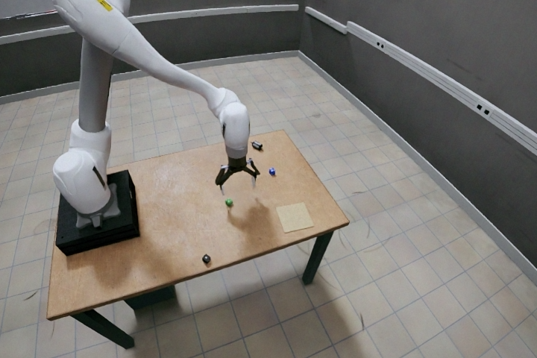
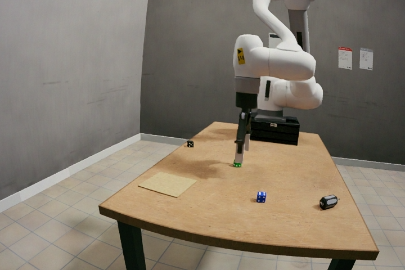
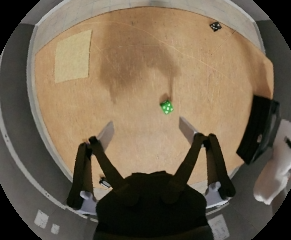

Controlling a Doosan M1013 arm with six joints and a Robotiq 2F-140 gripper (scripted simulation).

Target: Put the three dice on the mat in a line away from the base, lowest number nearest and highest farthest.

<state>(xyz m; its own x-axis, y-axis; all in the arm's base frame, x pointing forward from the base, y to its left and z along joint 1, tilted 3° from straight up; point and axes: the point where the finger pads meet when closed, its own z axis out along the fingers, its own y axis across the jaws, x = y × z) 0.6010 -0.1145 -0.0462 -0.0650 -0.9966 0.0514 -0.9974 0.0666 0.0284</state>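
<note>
Right now my hand is 22 cm short of the blue die, 8 cm to the right of it and 6 cm above it. The rest, counted from my hand: tan mat: 21 cm to the right, 19 cm ahead, 7 cm below; then green die: 6 cm below, 6 cm behind, 2 cm to the right; then black die: 25 cm to the right, 24 cm behind, 6 cm below.
</note>
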